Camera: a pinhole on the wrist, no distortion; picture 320 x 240 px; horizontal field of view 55.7 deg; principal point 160.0 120.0 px. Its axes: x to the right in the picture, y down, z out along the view. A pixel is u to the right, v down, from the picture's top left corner.
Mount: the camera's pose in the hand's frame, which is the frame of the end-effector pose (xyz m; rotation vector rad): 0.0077 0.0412 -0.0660 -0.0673 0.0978 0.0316
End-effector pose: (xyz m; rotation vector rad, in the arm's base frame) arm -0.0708 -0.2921 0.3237 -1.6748 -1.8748 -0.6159
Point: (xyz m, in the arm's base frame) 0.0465 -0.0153 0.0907
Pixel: 157 181
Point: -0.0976 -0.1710 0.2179
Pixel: 146 30
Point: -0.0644 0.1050 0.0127
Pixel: 173 109
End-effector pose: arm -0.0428 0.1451 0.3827 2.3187 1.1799 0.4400
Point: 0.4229 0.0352 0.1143
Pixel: 215 187
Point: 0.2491 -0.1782 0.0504
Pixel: 65 169
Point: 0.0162 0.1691 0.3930
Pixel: 299 64
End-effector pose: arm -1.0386 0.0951 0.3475 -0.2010 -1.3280 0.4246
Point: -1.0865 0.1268 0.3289
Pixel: 71 112
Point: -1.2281 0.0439 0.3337
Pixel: 32 42
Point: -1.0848 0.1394 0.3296
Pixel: 90 144
